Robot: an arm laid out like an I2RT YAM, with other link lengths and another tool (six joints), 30 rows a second.
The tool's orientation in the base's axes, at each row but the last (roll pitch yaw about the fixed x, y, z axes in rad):
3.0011, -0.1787, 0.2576
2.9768, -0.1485, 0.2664
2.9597, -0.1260, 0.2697
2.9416, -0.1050, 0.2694
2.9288, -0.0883, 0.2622
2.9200, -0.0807, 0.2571
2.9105, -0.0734, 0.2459
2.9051, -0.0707, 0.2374
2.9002, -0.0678, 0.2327
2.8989, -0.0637, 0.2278
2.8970, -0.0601, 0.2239
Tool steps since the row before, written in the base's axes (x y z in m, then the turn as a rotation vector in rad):
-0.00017, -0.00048, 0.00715, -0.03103, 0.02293, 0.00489
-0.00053, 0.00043, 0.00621, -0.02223, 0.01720, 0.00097
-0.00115, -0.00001, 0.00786, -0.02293, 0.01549, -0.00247
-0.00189, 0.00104, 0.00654, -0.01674, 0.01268, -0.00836
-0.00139, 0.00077, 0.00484, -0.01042, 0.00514, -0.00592
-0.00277, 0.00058, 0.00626, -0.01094, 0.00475, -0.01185
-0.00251, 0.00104, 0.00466, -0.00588, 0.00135, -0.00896
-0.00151, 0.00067, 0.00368, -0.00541, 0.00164, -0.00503
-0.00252, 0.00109, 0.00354, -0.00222, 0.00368, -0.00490
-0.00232, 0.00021, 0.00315, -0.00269, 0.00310, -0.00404
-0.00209, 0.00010, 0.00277, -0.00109, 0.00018, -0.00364
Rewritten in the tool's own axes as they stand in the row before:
0.00099, 0.00141, -0.00696, -0.02291, -0.02851, -0.01323
0.00053, 0.00047, -0.00621, -0.01659, -0.02157, -0.00710
-0.00011, 0.00114, -0.00786, -0.01814, -0.02073, -0.00362
-0.00085, -0.00015, -0.00683, -0.01357, -0.01773, 0.00352
-0.00071, -0.00004, -0.00504, -0.00922, -0.00858, 0.00339
-0.00202, 0.00018, -0.00656, -0.01030, -0.00963, 0.00916
-0.00183, -0.00048, -0.00505, -0.00602, -0.00462, 0.00769
-0.00105, -0.00010, -0.00389, -0.00522, -0.00388, 0.00387
-0.00196, -0.00071, -0.00397, -0.00164, -0.00512, 0.00368
-0.00201, 0.00008, -0.00336, -0.00217, -0.00446, 0.00292
-0.00185, 0.00015, -0.00294, -0.00124, -0.00127, 0.00336

